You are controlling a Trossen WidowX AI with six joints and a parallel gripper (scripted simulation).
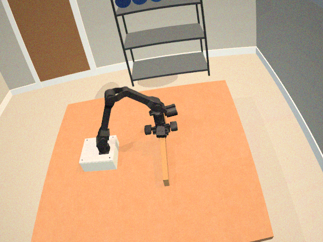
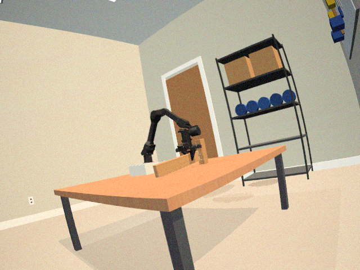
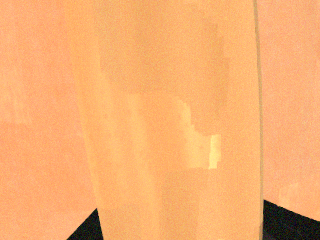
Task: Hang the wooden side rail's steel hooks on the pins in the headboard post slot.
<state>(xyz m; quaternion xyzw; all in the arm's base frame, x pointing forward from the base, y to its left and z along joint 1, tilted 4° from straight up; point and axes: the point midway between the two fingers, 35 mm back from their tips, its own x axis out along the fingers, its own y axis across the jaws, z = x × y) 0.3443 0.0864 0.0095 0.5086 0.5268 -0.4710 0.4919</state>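
My gripper tip is 10 mm past the wooden headboard post, 140 mm to the right of it and 40 mm below it.
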